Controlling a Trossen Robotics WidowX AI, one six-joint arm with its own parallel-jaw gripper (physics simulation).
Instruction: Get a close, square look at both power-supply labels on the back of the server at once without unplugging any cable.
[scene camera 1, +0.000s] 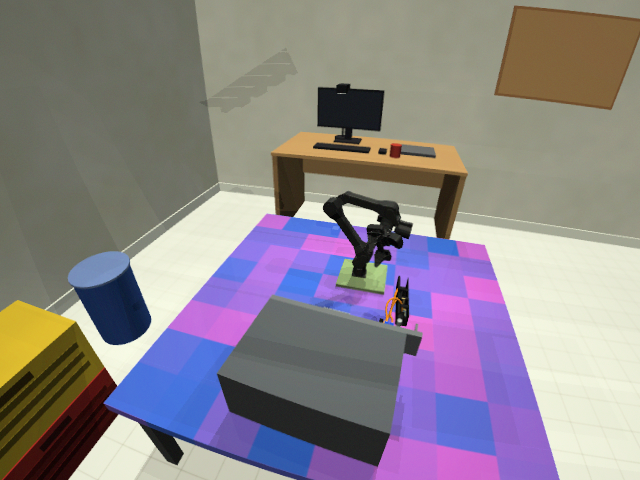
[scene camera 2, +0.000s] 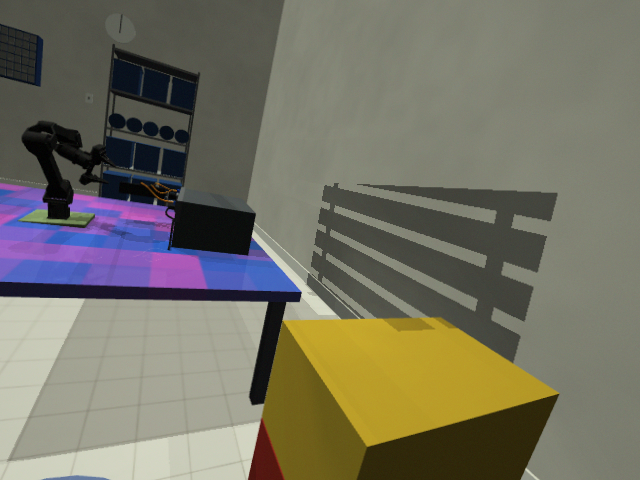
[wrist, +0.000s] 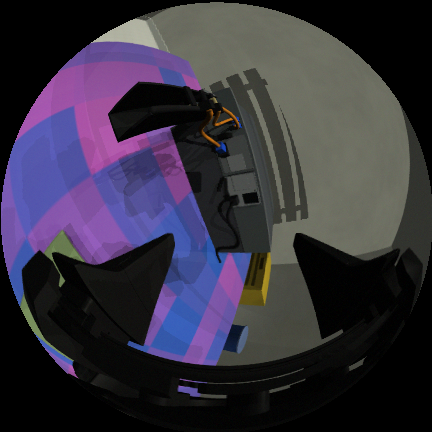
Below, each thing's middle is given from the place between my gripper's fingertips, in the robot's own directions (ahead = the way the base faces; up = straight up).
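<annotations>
Black cable bracket (wrist: 146, 106): my hand is 110 mm to the right of it, 130 mm short of it and 60 mm above it.
</annotations>
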